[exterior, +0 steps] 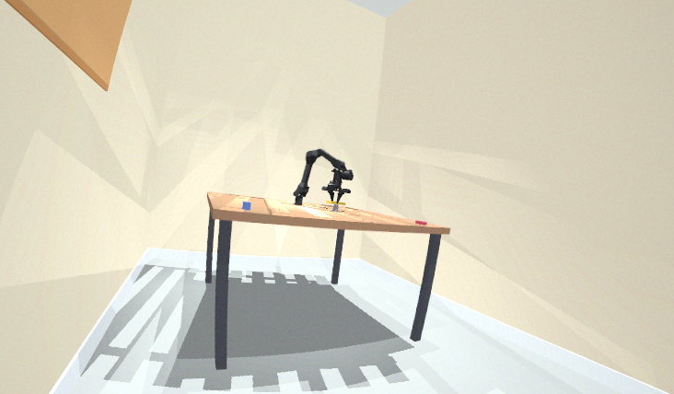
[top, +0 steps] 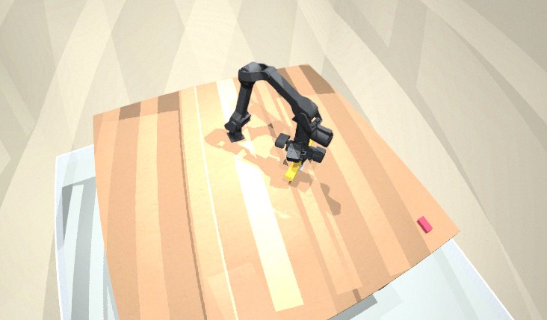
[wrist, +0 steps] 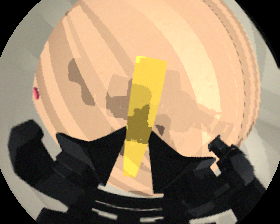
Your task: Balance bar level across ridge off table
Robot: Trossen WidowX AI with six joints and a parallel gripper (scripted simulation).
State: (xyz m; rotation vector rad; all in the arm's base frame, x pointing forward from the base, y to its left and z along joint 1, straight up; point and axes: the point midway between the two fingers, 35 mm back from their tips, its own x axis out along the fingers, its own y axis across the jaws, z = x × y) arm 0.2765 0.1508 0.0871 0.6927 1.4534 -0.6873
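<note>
Now: the yellow bar 20 mm to the left of my gripper tip and 20 mm behind it. Also, from my gripper tip: blue block: 650 mm to the right, 460 mm ahead, 40 mm below.
</note>
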